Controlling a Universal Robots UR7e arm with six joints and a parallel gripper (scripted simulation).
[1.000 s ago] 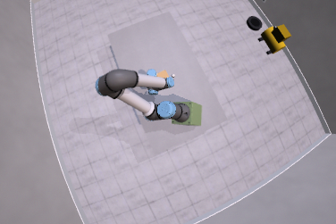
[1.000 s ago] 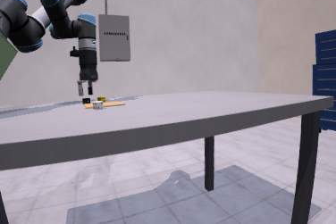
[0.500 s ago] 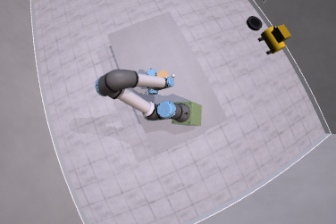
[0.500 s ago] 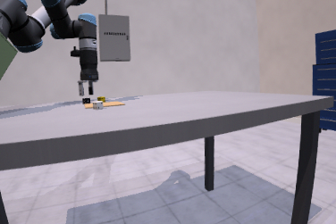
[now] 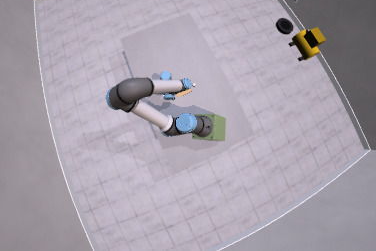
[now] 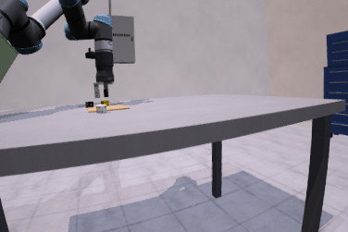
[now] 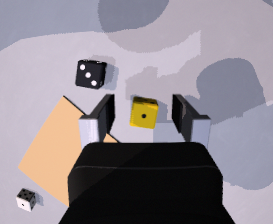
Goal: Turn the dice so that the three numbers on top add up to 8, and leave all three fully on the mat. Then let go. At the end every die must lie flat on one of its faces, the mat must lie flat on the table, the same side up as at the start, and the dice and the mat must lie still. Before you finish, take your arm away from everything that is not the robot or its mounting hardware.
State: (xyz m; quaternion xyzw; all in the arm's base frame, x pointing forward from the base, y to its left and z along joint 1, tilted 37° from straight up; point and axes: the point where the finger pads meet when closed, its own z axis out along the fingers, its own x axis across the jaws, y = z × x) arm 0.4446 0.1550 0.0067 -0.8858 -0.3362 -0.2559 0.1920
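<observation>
My gripper is now 10 mm short of the yellow die, 10 mm to the left of it and 40 mm above it. Round my hand: mat 10 mm ahead, 130 mm to the right, 50 mm below; then white die 10 mm behind, 240 mm to the right, 40 mm below.
</observation>
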